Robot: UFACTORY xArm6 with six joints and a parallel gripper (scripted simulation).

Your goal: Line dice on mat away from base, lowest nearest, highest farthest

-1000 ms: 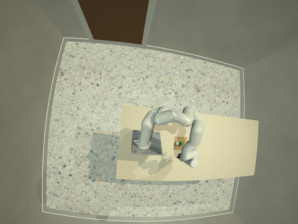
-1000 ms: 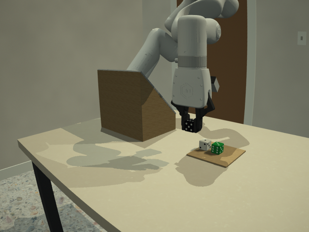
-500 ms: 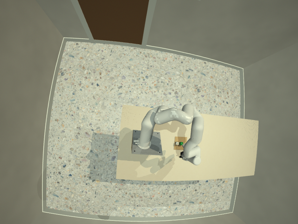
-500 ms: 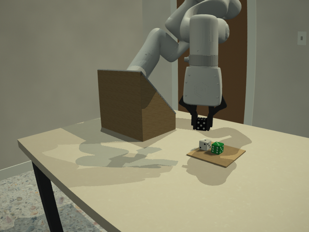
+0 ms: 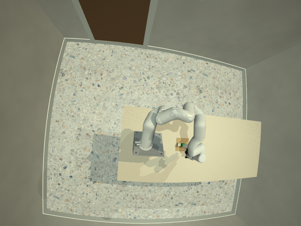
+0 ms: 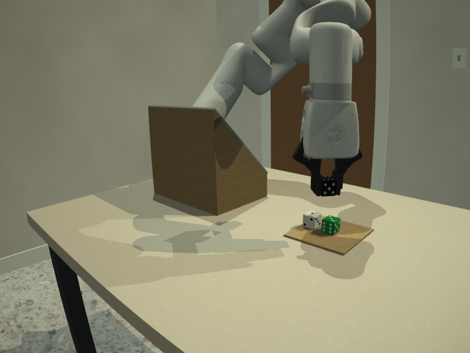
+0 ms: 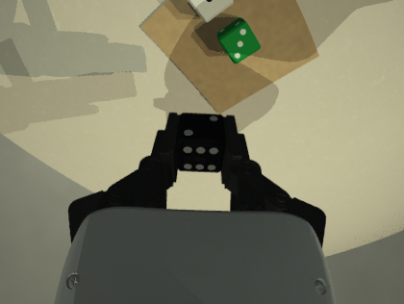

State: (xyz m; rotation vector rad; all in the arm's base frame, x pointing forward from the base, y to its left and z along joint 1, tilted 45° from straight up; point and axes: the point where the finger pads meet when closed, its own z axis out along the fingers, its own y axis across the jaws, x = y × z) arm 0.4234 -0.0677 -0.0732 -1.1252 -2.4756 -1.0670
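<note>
The green die is 1 cm behind my hand, 5 cm to the left of it and 11 cm below it. Round my hand: black die: 1 cm below; then white die: 6 cm behind, 6 cm to the left, 11 cm below; then brown mat: 1 cm behind, 5 cm to the left, 12 cm below.
</note>
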